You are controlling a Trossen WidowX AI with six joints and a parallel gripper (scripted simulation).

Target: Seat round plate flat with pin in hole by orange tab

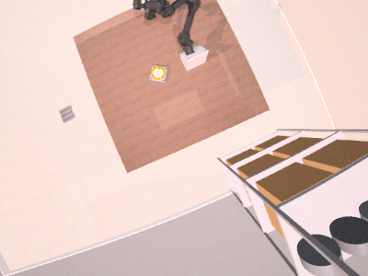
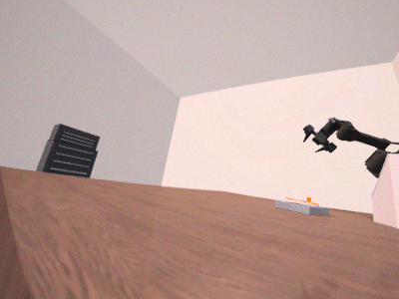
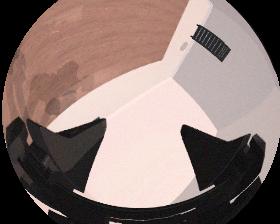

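My gripper tip is now 30 mm short of the base, 370 mm to the right of it and 310 mm above it.
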